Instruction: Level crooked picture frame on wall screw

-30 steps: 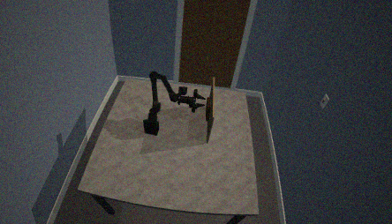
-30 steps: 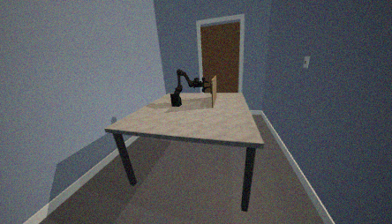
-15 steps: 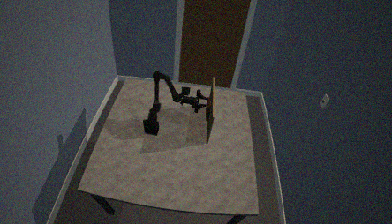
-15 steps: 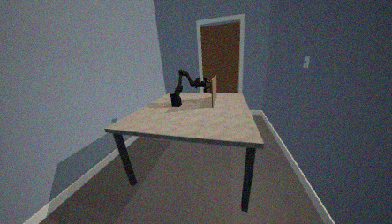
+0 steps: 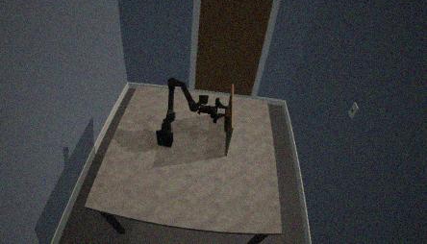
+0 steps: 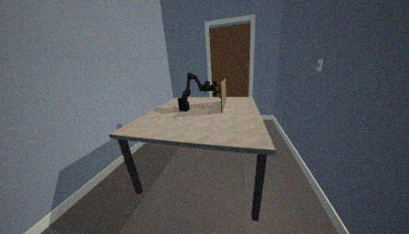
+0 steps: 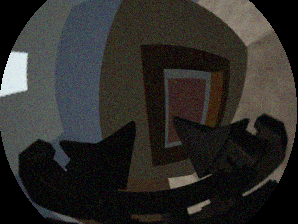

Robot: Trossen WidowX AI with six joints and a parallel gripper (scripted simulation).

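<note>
Right now my gripper tip is 1 cm short of the picture frame, 2 cm to the left of it and 5 cm above it. From my gripper tip the other things lie so: wall panel (2 cm ahead, 7 cm below).
</note>
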